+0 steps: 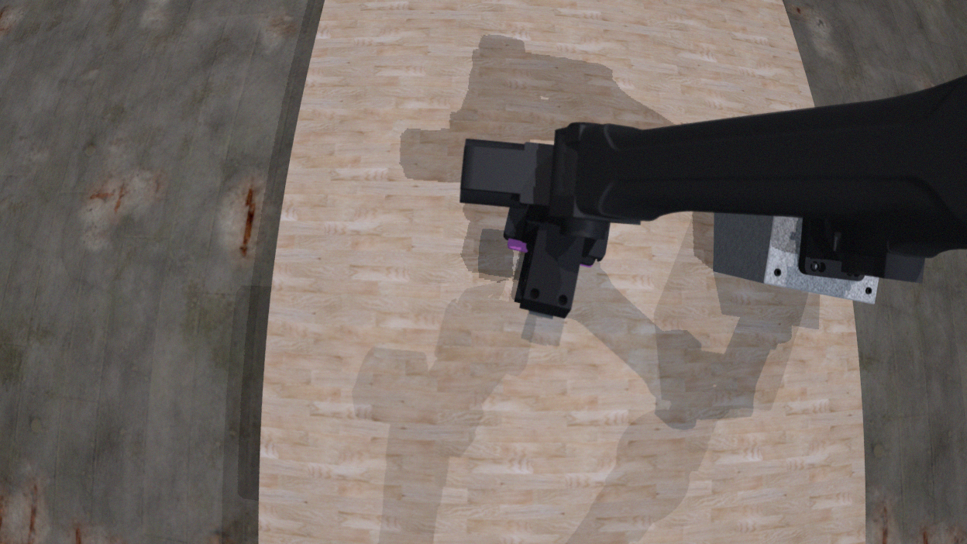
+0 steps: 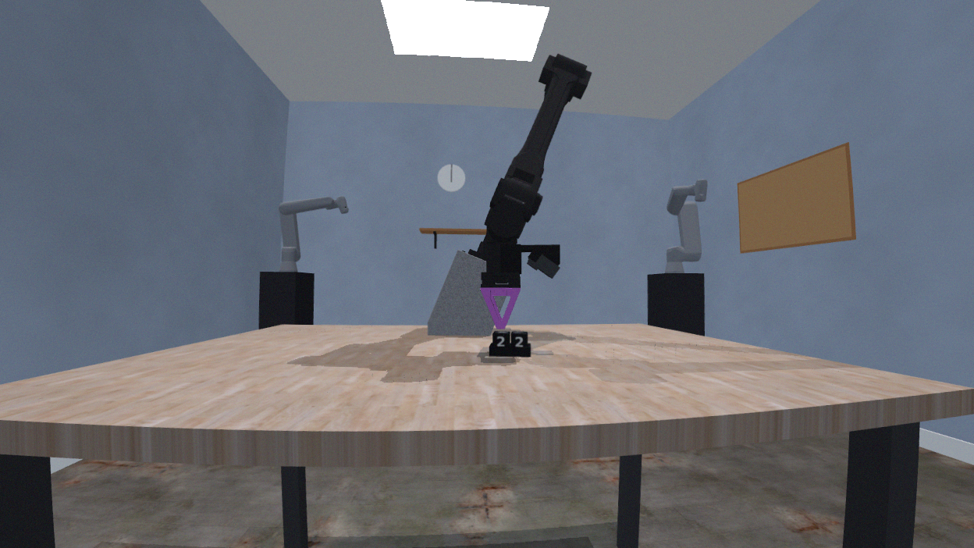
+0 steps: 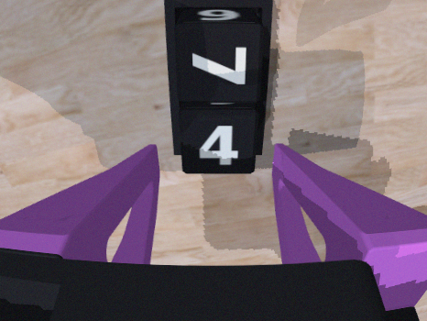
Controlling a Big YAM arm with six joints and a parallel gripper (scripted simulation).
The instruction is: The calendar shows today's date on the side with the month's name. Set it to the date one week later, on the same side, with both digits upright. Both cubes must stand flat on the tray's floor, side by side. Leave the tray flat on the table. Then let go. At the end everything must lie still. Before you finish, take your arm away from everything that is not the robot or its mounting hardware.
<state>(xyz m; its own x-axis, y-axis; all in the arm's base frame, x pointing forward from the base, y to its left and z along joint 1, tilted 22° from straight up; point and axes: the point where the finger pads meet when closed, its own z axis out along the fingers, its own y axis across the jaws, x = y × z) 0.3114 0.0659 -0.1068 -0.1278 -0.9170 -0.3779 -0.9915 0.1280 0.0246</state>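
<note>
Now: hand 5 cm above the black tray and 2 cm to the right of it. From my hand the other things lie so: black cube: 3 cm to the left, 3 cm below, 1 cm ahead.
</note>
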